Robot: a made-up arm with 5 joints. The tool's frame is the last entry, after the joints. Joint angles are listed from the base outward.
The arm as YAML. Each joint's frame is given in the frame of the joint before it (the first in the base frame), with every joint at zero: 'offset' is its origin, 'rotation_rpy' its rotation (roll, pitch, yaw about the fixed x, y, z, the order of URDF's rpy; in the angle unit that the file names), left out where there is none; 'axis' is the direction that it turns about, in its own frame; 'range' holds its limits. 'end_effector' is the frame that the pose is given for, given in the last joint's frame.
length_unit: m
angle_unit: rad
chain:
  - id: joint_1
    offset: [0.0, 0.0, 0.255]
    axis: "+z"
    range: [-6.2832, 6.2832]
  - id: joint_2
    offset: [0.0, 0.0, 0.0]
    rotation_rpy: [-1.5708, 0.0, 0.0]
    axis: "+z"
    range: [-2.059, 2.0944]
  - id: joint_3
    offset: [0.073, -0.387, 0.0]
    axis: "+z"
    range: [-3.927, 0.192]
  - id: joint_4
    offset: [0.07, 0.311, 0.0]
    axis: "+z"
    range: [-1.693, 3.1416]
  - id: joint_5
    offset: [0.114, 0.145, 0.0]
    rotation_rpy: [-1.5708, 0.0, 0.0]
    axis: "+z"
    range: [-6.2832, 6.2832]
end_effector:
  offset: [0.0, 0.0, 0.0]
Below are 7 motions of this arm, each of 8 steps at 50 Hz.
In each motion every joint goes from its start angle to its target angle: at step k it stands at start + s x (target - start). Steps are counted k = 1, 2, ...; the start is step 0. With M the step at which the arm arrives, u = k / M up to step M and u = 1 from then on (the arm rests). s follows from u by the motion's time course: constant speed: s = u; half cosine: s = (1 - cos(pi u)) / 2; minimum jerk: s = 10 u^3 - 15 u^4 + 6 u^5.
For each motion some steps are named. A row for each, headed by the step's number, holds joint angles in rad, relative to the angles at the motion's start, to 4 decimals.
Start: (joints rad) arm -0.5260 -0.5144 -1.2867 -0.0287 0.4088
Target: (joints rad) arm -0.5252 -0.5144 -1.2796 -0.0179 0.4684
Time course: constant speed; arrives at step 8
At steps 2, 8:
2: 0.0002 0.0000 0.0018 0.0027 0.0149
8: 0.0008 0.0000 0.0071 0.0108 0.0596

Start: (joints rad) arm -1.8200 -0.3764 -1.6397 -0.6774 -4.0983
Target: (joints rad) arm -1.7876 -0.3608 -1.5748 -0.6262 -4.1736
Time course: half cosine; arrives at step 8
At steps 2, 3, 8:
2: 0.0047 0.0023 0.0095 0.0075 -0.0110
3: 0.0100 0.0048 0.0200 0.0158 -0.0232
8: 0.0324 0.0156 0.0649 0.0512 -0.0753

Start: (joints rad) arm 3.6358 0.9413 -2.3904 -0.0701 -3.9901
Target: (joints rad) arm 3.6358 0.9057 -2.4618 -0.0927 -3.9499
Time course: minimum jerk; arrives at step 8
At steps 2, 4, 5, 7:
2: 0.0000 -0.0037 -0.0074 -0.0023 0.0042
4: 0.0000 -0.0178 -0.0357 -0.0113 0.0201
5: 0.0000 -0.0258 -0.0518 -0.0164 0.0291
7: 0.0000 -0.0350 -0.0703 -0.0222 0.0396

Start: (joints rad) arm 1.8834 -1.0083 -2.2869 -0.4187 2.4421
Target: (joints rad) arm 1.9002 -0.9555 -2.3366 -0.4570 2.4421
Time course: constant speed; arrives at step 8
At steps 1, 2, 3, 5, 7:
1: 0.0021 0.0066 -0.0062 -0.0048 0.0000
2: 0.0042 0.0132 -0.0124 -0.0096 0.0000
3: 0.0063 0.0198 -0.0186 -0.0144 0.0000
5: 0.0105 0.0330 -0.0311 -0.0239 0.0000
7: 0.0147 0.0462 -0.0435 -0.0335 0.0000

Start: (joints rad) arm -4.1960 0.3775 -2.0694 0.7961 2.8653
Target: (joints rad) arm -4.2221 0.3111 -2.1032 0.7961 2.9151
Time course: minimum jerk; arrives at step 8
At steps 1, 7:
1: -0.0004 -0.0011 -0.0005 0.0000 0.0008
7: -0.0257 -0.0653 -0.0333 0.0000 0.0490

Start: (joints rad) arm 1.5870 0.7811 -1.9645 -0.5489 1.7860
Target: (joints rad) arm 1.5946 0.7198 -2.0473 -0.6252 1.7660
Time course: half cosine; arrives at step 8
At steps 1, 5, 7, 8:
1: 0.0003 -0.0023 -0.0032 -0.0029 -0.0008
5: 0.0053 -0.0424 -0.0572 -0.0527 -0.0138
7: 0.0073 -0.0590 -0.0796 -0.0734 -0.0192
8: 0.0076 -0.0613 -0.0828 -0.0763 -0.0200

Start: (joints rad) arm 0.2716 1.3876 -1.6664 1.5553 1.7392
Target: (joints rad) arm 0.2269 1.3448 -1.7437 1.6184 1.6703
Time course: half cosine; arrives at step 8
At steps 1, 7, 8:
1: -0.0017 -0.0016 -0.0029 0.0024 -0.0026
7: -0.0430 -0.0412 -0.0744 0.0607 -0.0663
8: -0.0447 -0.0428 -0.0773 0.0631 -0.0689

